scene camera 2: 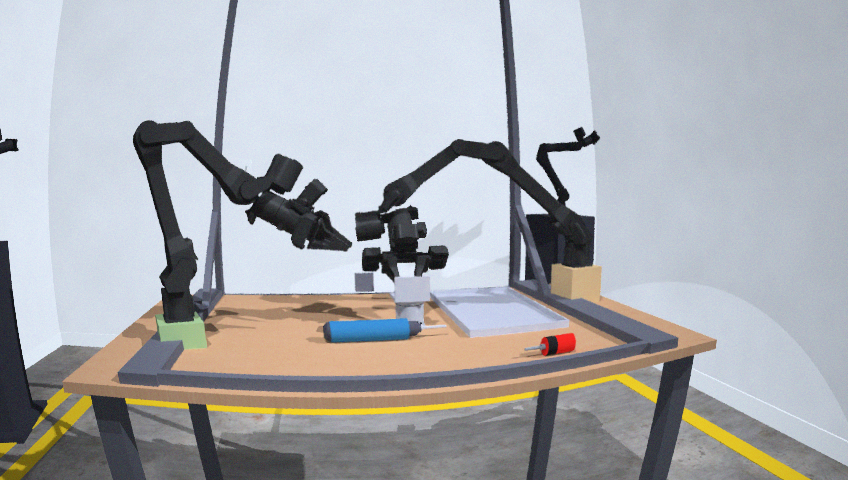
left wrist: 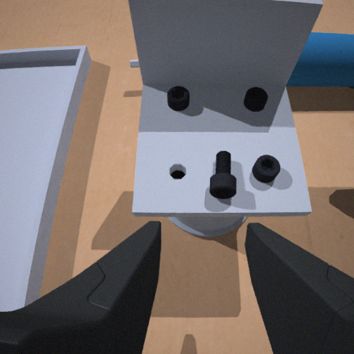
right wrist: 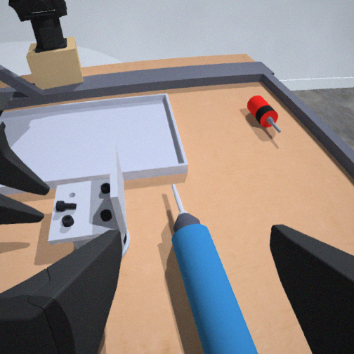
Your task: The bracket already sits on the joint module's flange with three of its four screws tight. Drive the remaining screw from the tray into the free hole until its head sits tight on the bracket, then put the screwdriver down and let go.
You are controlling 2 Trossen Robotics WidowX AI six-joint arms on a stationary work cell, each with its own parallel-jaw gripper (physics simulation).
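Frame: origin at the left arm's base, x down, y ahead, z right, level; centimetres.
Seen in the pictures: right gripper, fingertip midpoint: (scene camera 2: pixel 350 247); left arm's base at its link origin: (scene camera 2: pixel 577 265); right arm's base at its link origin: (scene camera 2: pixel 178 318).
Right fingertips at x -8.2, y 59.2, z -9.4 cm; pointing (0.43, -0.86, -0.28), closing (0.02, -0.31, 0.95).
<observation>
Offsets run from my right fingertips to a thing's middle.
The bracket {dy -13.3, dx +9.4, dz +5.5 cm} (scene camera 2: pixel 412 289) (left wrist: pixel 220 145) (right wrist: pixel 118 195) sits on the joint module {dy -13.3, dx +14.4, dz +5.5 cm} (scene camera 2: pixel 410 312). Three screws stand in its holes; the free hole (left wrist: pixel 177 172) (right wrist: pixel 72 195) is at a corner. The loose screw (left wrist: pixel 223 176) (right wrist: pixel 65 205) lies on its side on the bracket plate, between the free hole and a seated screw. My left gripper (scene camera 2: pixel 408 274) (left wrist: pixel 203 233) is open and empty just off the bracket's edge. My right gripper (scene camera 2: pixel 349 245) (right wrist: pixel 196 238) is open and empty above the table. The blue screwdriver {dy -5.6, dx +15.6, dz -3.4 cm} (scene camera 2: pixel 368 330) (left wrist: pixel 327 60) (right wrist: pixel 212 290) lies on the table.
The shallow tray {dy -35.4, dx +16.8, dz +11.2 cm} (scene camera 2: pixel 467 327) (left wrist: pixel 84 65) (right wrist: pixel 182 169) stands beside the joint module. A red screwdriver {dy -28.5, dx +15.9, dz -25.3 cm} (scene camera 2: pixel 562 343) (right wrist: pixel 261 110) lies near the table's front edge in the scene view. A grey frame rail (scene camera 2: pixel 309 382) runs along that edge.
</observation>
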